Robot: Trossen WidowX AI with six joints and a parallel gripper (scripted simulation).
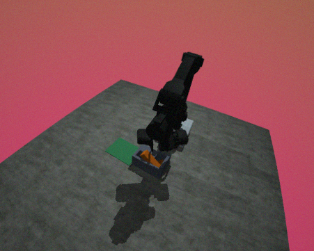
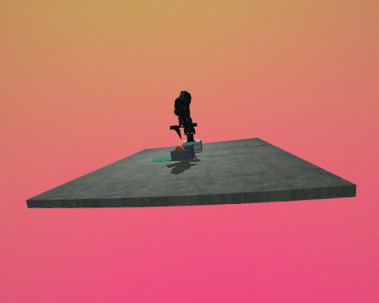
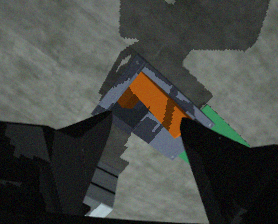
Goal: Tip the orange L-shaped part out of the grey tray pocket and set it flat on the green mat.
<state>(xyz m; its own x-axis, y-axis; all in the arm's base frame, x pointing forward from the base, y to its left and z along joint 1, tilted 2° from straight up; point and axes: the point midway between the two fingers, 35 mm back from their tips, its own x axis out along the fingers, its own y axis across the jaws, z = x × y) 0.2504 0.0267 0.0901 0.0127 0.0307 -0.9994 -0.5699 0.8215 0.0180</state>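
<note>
My gripper tip is 10 cm above the orange l-shaped part, 1 cm to the left of it and 1 cm past it. The rest, counted from my gripper tip: green mat 19 cm to the right, 16 cm below, 1 cm behind.
</note>
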